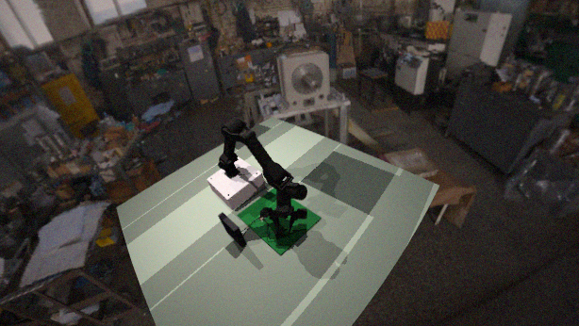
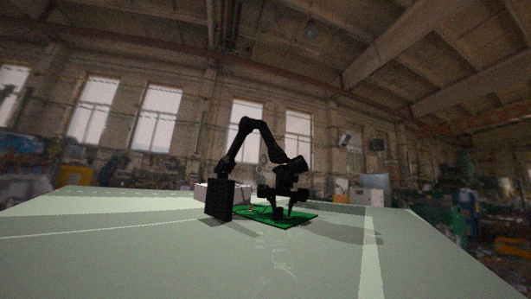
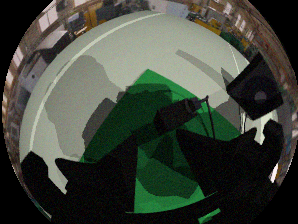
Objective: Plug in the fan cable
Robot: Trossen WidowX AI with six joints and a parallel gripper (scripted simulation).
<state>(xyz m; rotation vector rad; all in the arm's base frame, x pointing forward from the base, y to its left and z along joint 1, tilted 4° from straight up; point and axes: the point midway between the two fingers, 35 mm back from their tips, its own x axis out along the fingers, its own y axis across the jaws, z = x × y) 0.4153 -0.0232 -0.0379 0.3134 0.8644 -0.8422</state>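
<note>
The dark plug is 20 mm to the right of my gripper tip and 10 mm above it. The rest, counted from my gripper tip: green board: 90 mm behind, 40 mm to the left, 30 mm below; then black fan: 150 mm to the right, 140 mm behind, 50 mm above.
</note>
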